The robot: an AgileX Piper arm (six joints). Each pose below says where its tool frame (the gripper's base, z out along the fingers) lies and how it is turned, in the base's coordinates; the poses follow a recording.
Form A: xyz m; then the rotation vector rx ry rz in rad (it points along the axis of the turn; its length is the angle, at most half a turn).
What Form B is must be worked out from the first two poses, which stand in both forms.
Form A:
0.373, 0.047, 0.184, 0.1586, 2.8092, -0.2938
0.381, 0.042, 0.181, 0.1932, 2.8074, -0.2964
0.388, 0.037, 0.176, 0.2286, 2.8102, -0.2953
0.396, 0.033, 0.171, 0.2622, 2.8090, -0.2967
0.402, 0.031, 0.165, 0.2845, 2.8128, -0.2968
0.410, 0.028, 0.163, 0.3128, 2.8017, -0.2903
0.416, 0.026, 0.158, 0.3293, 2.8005, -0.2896
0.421, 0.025, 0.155, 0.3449, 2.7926, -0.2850
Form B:
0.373, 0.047, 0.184, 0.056, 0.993, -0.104, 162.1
0.381, 0.042, 0.181, 0.068, 0.992, -0.105, 162.1
0.388, 0.037, 0.176, 0.081, 0.991, -0.104, 162.4
0.396, 0.033, 0.171, 0.092, 0.990, -0.105, 162.5
0.402, 0.031, 0.165, 0.100, 0.989, -0.104, 162.9
0.410, 0.028, 0.163, 0.110, 0.989, -0.102, 162.4
0.416, 0.026, 0.158, 0.116, 0.988, -0.102, 162.4
0.421, 0.025, 0.155, 0.122, 0.987, -0.101, 162.0

